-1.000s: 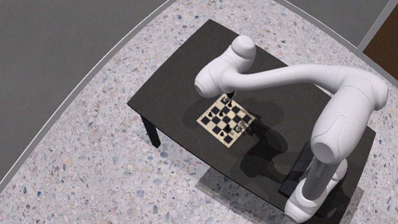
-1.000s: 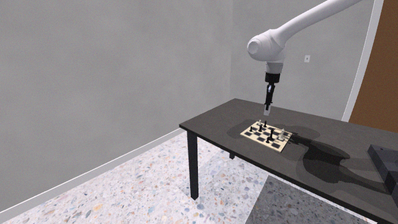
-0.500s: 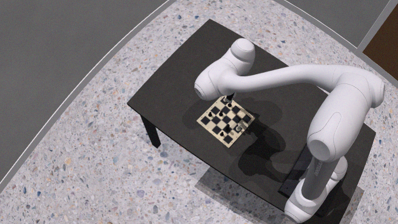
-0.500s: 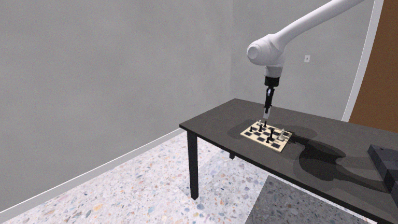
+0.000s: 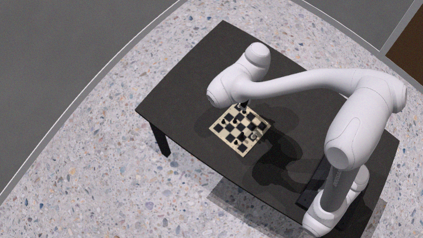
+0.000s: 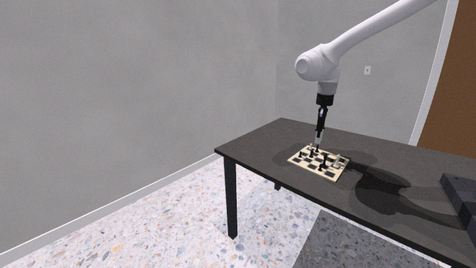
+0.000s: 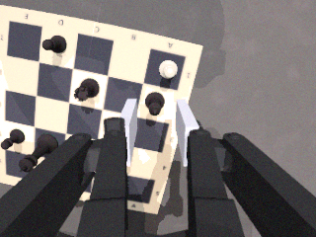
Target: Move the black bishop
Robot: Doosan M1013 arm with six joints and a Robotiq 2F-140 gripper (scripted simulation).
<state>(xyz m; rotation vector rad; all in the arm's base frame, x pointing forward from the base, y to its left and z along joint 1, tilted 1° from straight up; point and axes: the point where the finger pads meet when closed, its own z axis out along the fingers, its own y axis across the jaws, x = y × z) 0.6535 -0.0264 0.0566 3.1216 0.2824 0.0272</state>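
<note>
The white pawn is 8 cm below my hand, 3 cm ahead of it and 1 cm to the right of it. From my hand the other things lie so: chessboard (9 cm below, 8 cm to the left, 4 cm behind).
</note>
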